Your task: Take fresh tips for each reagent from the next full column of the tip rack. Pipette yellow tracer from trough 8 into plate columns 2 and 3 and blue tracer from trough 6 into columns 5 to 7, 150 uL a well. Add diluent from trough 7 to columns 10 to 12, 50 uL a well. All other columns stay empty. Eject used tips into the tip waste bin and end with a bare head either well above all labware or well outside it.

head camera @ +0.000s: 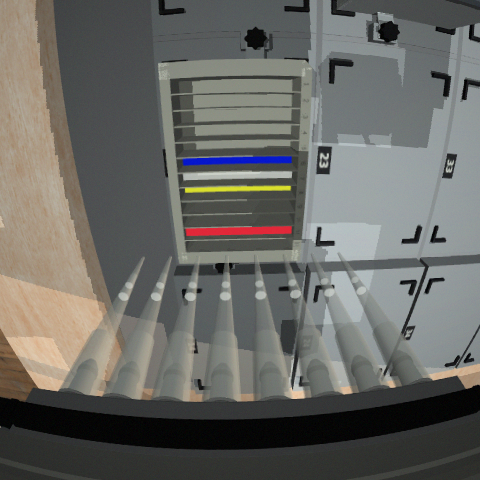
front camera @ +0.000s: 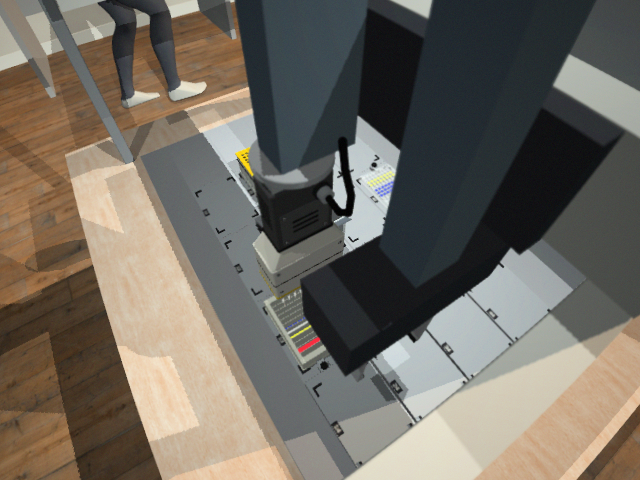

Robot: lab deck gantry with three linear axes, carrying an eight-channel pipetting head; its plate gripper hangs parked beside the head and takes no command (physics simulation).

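The pipetting head (front camera: 299,258) carries eight translucent tips (head camera: 225,320); each shows two small white ovals. In the front view the head partly covers the reservoir's far end. The head view shows the tip ends near the reservoir's trough-12 end, with a gap below. The reservoir (front camera: 273,310) (head camera: 167,115) holds blue in trough 6 (head camera: 237,161), whitish diluent in 7 (head camera: 237,176) and yellow in 8 (head camera: 237,189). The plate (front camera: 364,180), partly hidden, shows yellow and blue wells. The yellow tip rack (front camera: 244,159) and waste bin (front camera: 345,220) are mostly hidden. The parked plate gripper (front camera: 390,352) is open.
Red liquid (head camera: 239,231) lies in trough 11. Dark star knobs (head camera: 255,38) (head camera: 388,31) and black corner brackets stand on the deck. A wooden ledge (front camera: 155,310) (head camera: 25,200) runs along the deck's left side. A black cable (front camera: 347,201) loops beside the head.
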